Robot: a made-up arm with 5 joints.
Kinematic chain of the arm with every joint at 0, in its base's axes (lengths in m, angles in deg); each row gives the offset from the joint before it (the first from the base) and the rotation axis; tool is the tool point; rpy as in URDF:
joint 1: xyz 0.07 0 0.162 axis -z
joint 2: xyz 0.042 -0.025 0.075 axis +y
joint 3: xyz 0.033 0 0.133 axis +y
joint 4: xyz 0.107 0 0.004 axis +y
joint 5: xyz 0.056 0.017 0 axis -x
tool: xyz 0 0 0 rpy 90 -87.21 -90
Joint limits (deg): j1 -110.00..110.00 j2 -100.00..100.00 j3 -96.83..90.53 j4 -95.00..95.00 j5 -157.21..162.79
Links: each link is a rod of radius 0.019 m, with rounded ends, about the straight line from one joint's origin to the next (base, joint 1, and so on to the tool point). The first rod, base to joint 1, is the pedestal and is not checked.
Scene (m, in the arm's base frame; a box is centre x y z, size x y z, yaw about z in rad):
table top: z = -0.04
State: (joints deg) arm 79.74 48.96 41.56 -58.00 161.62
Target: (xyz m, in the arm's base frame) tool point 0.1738 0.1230 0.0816
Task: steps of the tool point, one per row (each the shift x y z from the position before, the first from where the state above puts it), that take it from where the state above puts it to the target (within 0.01 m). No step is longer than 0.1 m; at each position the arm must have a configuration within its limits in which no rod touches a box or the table.
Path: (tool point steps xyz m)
1: 0.0513 0.0180 -0.0100
2: 0.0439 0.0304 -0.0099
3: 0.0336 0.0401 -0.0096
4: 0.0211 0.0464 -0.0094
5: 0.0077 0.0489 -0.0090
6: -0.0054 0.0478 -0.0088
7: -0.0173 0.0429 -0.0084
8: -0.0272 0.0352 -0.0080
9: -0.0342 0.0255 -0.0076

